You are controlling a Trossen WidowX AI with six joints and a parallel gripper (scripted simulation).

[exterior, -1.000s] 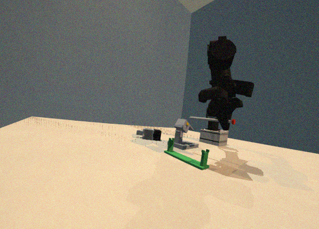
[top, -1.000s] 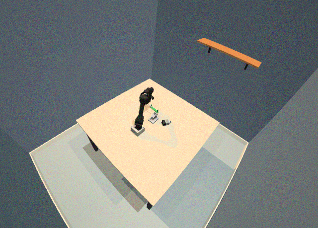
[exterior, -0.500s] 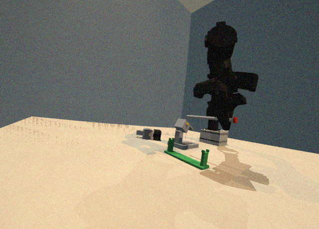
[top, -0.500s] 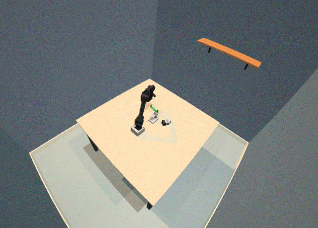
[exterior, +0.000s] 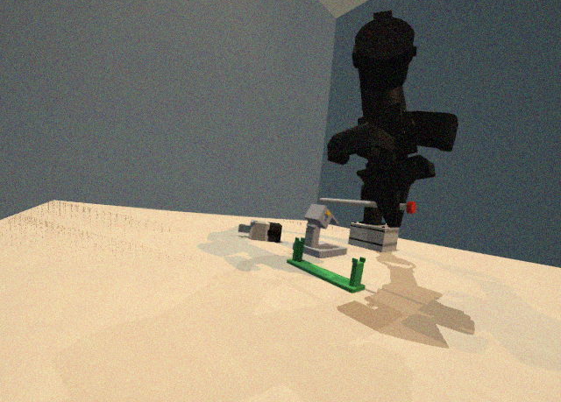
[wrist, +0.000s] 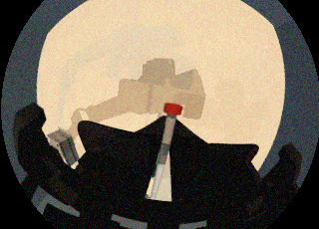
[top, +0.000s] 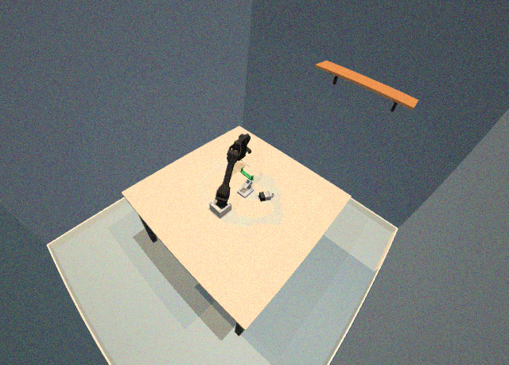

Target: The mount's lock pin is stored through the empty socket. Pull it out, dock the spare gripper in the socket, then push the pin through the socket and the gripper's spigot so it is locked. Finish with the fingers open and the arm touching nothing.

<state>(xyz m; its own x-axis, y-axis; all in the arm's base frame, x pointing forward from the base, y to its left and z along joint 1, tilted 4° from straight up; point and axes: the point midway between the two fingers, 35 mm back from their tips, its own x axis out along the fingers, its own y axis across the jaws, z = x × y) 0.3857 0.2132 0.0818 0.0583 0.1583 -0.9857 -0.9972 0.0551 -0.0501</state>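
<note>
My gripper tip is now 10 cm to the left of the green cradle and 7 cm above it. From my gripper tip the other things lie so: spare gripper 6 cm behind, 37 cm to the right, 7 cm below; then grey mount 13 cm behind, 21 cm to the right, 4 cm below.
</note>
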